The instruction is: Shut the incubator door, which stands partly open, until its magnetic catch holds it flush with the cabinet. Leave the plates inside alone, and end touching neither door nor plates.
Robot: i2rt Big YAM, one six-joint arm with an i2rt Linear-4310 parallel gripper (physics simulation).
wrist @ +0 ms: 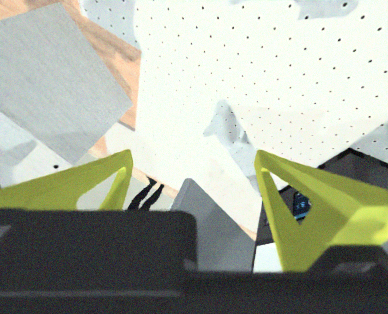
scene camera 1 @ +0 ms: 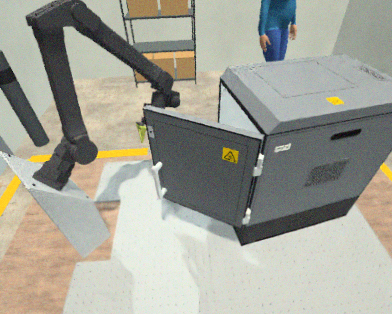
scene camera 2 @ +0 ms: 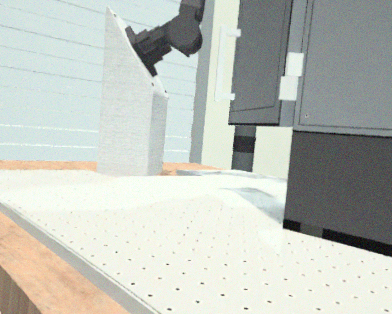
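Seen in the pictures: gripper, fingertip midpoint: [wrist: 193,156]; arm's base, link origin: [scene camera 1: 50,180] [scene camera 2: 139,53].
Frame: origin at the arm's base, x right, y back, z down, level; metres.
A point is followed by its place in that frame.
Observation:
The incubator door [scene camera 1: 200,160] {x -0.053, y -0.465, z -0.085 m} [scene camera 2: 260,65] {x -0.043, y -0.495, z 0.072 m} stands open at a wide angle from the grey cabinet [scene camera 1: 295,185] {x -0.070, y -0.746, z 0.004 m} [scene camera 2: 345,70] {x -0.041, y -0.676, z 0.097 m}. White hinges join them, and a white bar handle [scene camera 1: 156,180] {x -0.060, y -0.324, z 0.024 m} [scene camera 2: 220,65] {x -0.063, y -0.327, z 0.053 m} is on the door's outer face near its free edge. My gripper [scene camera 1: 143,135] [wrist: 193,156] {x -0.312, y -0.236, z 0.085 m} is open and empty, at the door's free edge on its inner side. The door partly hides it in scene camera 1; one yellow-green finger shows. In the wrist view the door [wrist: 215,230] {x -0.087, y -0.427, z 0.117 m} shows below and between the fingertips. Contact cannot be told. The plates are not clearly visible.
The arm stands on a slanted grey pedestal [scene camera 1: 75,215] {x 0.053, y -0.074, z 0.099 m} [scene camera 2: 130,115] {x 0.039, y -0.082, z 0.165 m} [wrist: 60,80] {x -0.072, y -0.001, z 0.210 m} left of the door. A white perforated board [scene camera 1: 300,270] {x 0.052, y -0.826, z 0.308 m} [scene camera 2: 200,240] {x 0.127, y -0.654, z 0.308 m} [wrist: 200,60] {x -0.241, y -0.191, z 0.308 m} lies under the cabinet. A shelf rack [scene camera 1: 194,40] and a person [scene camera 1: 276,22] stand in the background.

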